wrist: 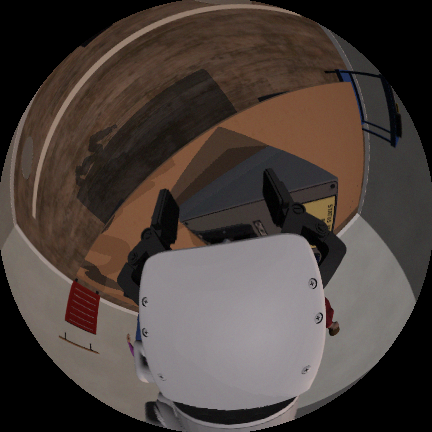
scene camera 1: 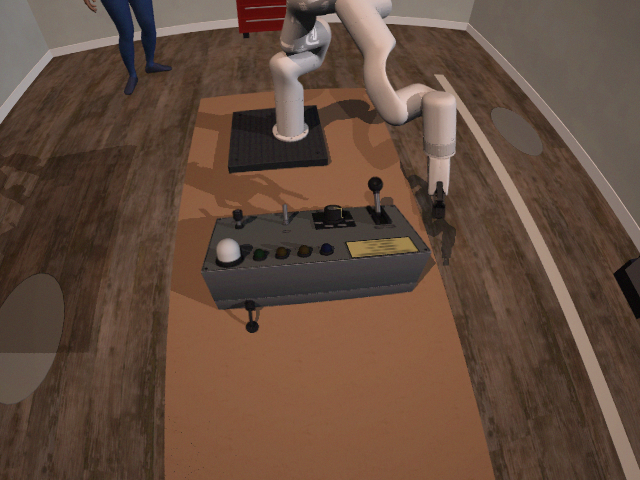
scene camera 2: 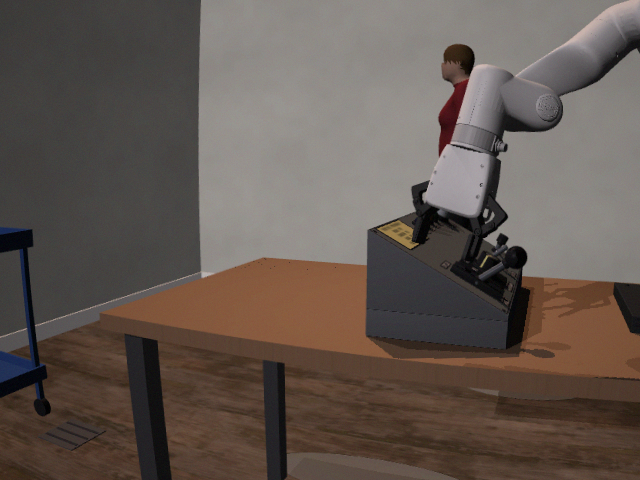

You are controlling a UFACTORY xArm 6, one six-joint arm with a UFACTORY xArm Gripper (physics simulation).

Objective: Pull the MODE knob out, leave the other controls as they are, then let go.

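Places are measured from the arm's base along level axes (x ahead, y left, z up), in centimetres.
Pixels of known places: gripper, fingertip midpoint: [wrist: 216, 188] [scene camera 1: 438, 206] [scene camera 2: 441, 251]; arm's base, link origin: [scene camera 1: 290, 131].
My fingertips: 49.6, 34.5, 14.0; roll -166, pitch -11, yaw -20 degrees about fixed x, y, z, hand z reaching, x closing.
Observation:
Ahead of a thing's pixels: the offset from my fingertips to its top centre, as dx, dy, dz. "spot": to the spot under its first point. Level surfaces: height alone.
A grey control console [scene camera 1: 320, 281] [scene camera 2: 429, 299] [wrist: 305, 175] stands on the table. Its labels are too small to read, so I cannot tell for certain which control is MODE. A small black knob on a stem {spot: -4.0, -49.7, -3.3} [scene camera 1: 237, 214] stands at the left end in scene camera 1. A rotary knob {-4.5, -25.8, -3.6} [scene camera 1: 333, 212] with a yellow mark sits right of the middle. A ball-topped lever {-10.6, -13.9, -0.5} [scene camera 1: 375, 183] [scene camera 2: 514, 256] stands near the right end. My gripper [scene camera 1: 438, 209] [scene camera 2: 445, 248] [wrist: 216, 188] is open and empty, beyond the console's right end, apart from all controls.
A metal toggle {-5.1, -37.8, -3.8} [scene camera 1: 285, 214] stands between the two knobs. A white dome {spot: +12.0, -50.1, +4.2} [scene camera 1: 228, 251], several coloured buttons and a yellow plate {spot: +11.1, -17.1, +0.2} [scene camera 1: 382, 247] line the console's far edge from the robot. A black-ended lever {spot: +20.4, -48.0, -16.2} [scene camera 1: 251, 326] sticks out below them. The table {dz -17.0} [scene camera 1: 320, 392] [scene camera 2: 232, 310] is brown.

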